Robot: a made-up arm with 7 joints. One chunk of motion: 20 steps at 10 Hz.
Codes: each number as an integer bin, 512 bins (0 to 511) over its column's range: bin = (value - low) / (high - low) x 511, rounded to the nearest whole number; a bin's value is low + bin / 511 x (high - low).
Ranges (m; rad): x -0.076..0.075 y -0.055..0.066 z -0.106..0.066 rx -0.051..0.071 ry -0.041..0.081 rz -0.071..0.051
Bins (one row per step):
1: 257 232 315 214 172 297
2: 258 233 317 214 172 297
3: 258 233 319 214 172 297
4: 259 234 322 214 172 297
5: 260 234 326 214 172 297
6: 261 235 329 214 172 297
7: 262 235 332 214 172 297
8: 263 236 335 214 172 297
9: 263 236 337 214 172 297
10: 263 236 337 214 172 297
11: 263 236 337 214 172 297
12: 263 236 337 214 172 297
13: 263 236 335 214 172 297
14: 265 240 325 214 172 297
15: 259 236 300 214 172 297
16: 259 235 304 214 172 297
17: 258 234 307 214 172 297
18: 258 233 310 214 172 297
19: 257 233 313 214 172 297
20: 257 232 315 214 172 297
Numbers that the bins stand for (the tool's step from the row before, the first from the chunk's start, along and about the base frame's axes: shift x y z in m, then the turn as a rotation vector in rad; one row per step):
1: -0.00006 -0.00006 0.00003 0.00009 0.00006 -0.00009
2: 0.00024 0.00017 0.00070 0.00009 0.00006 -0.00009
3: 0.00024 0.00017 0.00137 0.00009 0.00006 -0.00009
4: 0.00053 0.00041 0.00238 0.00009 0.00006 -0.00009
5: 0.00083 0.00041 0.00373 0.00009 0.00006 -0.00009
6: 0.00113 0.00065 0.00474 0.00009 0.00006 -0.00009
7: 0.00142 0.00065 0.00575 0.00009 0.00006 -0.00009
8: 0.00172 0.00088 0.00676 0.00009 0.00006 -0.00009
9: 0.00172 0.00088 0.00743 0.00009 0.00006 -0.00009
10: 0.00172 0.00088 0.00743 0.00009 0.00006 -0.00009
11: 0.00172 0.00088 0.00743 0.00009 0.00006 -0.00009
12: 0.00172 0.00088 0.00743 0.00009 0.00006 -0.00009
13: 0.00172 0.00088 0.00676 0.00009 0.00006 -0.00009
14: 0.00231 0.00183 0.00339 0.00009 0.00006 -0.00009
15: 0.00053 0.00088 -0.00502 0.00009 0.00006 -0.00009
16: 0.00053 0.00065 -0.00368 0.00009 0.00006 -0.00009
17: 0.00024 0.00041 -0.00267 0.00009 0.00006 -0.00009
18: 0.00024 0.00017 -0.00166 0.00009 0.00006 -0.00009
19: -0.00006 0.00017 -0.00065 0.00009 0.00006 -0.00009
20: -0.00006 -0.00006 0.00003 0.00009 0.00006 -0.00009

